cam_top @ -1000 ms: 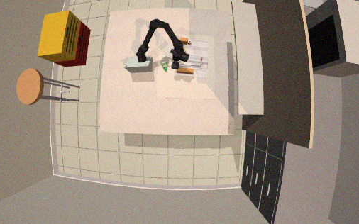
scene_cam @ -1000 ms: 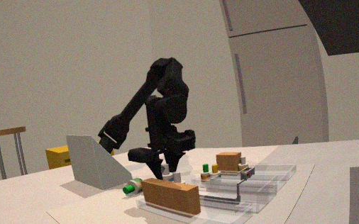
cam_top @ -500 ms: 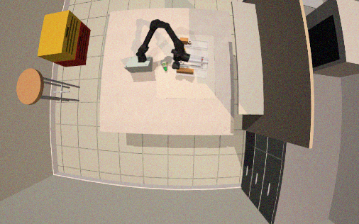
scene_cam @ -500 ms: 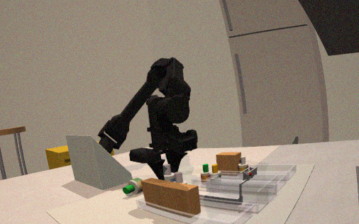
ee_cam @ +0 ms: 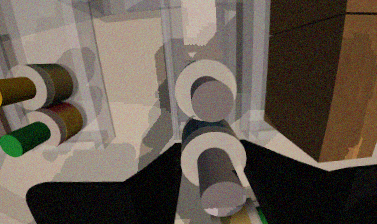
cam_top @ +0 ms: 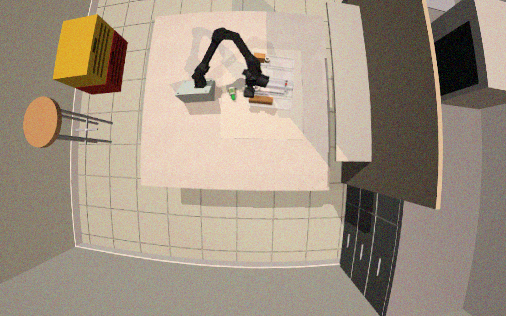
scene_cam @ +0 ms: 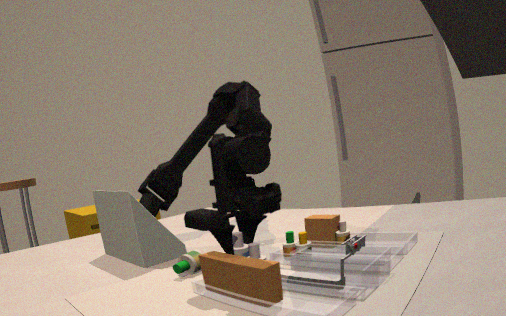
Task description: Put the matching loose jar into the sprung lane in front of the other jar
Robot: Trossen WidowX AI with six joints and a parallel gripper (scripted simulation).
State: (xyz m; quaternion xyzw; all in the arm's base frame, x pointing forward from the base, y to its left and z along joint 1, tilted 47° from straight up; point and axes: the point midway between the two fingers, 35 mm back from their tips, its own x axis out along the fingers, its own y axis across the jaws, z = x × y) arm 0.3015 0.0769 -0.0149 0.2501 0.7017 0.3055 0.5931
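Right now the clear lane rack is 16 cm ahead of my gripper tip, 3 cm to the left of it and 3 cm below it. The rest, counted from my gripper tip: red mark: 22 cm ahead, 4 cm to the left, 2 cm above.
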